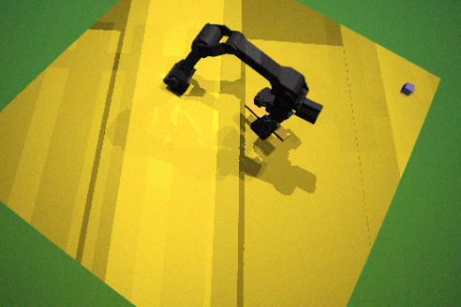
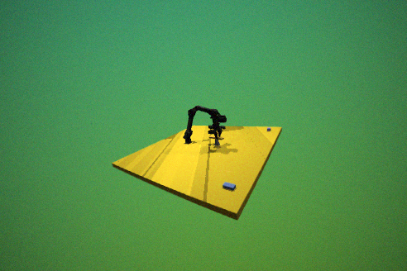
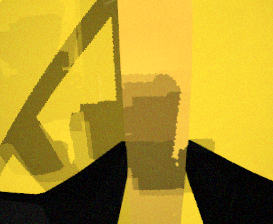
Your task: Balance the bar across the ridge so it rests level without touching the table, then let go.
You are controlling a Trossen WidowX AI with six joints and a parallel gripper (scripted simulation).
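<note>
My gripper tip is now 3 cm past the flat tan bar and 1 cm to the right of it. Also, from my gripper tip: blue flat block: 37 cm ahead, 53 cm to the right, 6 cm below; purple cube: 37 cm ahead, 47 cm to the left, 5 cm below.
</note>
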